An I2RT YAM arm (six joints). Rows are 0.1 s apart.
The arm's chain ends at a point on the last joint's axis. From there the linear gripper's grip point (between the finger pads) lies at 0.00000 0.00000 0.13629 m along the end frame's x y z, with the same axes.
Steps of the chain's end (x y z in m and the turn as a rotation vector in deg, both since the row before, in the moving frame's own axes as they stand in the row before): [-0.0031 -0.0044 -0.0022 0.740 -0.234 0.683]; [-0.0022 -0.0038 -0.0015 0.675 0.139 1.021]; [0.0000 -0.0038 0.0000 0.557 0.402 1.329]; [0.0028 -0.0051 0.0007 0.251 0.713 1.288]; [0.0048 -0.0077 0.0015 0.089 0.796 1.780]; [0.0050 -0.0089 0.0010 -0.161 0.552 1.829]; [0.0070 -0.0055 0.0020 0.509 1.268 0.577]
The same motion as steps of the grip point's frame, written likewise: [-0.0036 -0.0062 -0.0022 0.740 -0.234 0.683]; [-0.0019 -0.0054 -0.0015 0.675 0.139 1.021]; [0.0010 -0.0051 0.0000 0.557 0.402 1.329]; [0.0045 -0.0057 0.0007 0.251 0.713 1.288]; [0.0067 -0.0079 0.0015 0.089 0.796 1.780]; [0.0063 -0.0085 0.0010 -0.161 0.552 1.829]; [0.0100 -0.0067 0.0020 0.509 1.268 0.577]
